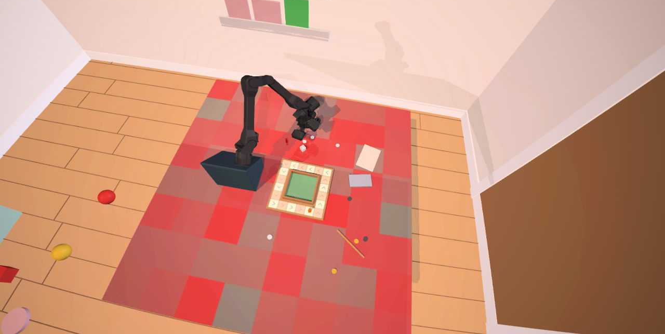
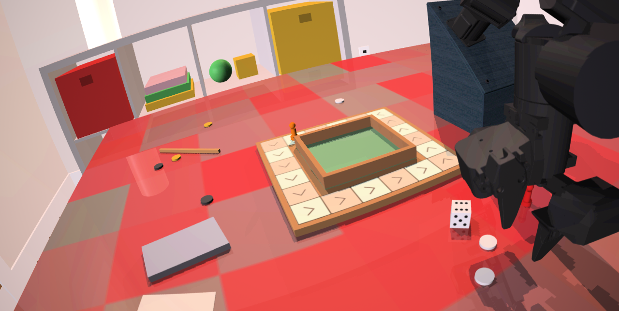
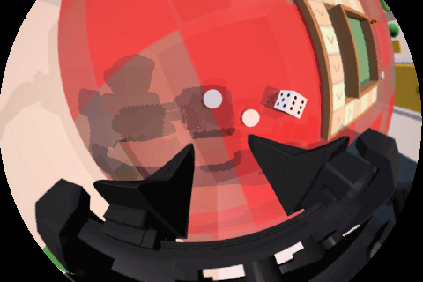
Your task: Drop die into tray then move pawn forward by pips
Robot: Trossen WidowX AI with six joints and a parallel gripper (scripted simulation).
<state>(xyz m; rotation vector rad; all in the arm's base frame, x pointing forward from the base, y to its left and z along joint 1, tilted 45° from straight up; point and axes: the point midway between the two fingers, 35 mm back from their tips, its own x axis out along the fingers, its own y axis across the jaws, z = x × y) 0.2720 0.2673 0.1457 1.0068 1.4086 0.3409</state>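
The white die lies 100 mm to the right of my gripper tip, 20 mm below it and 10 mm behind it. Round my gripper tip: grey block 310 mm ahead, 270 mm to the right, 30 mm below; red pawn 100 mm behind, 50 mm to the right, 20 mm below; green dice tray 330 mm to the right, 30 mm below.
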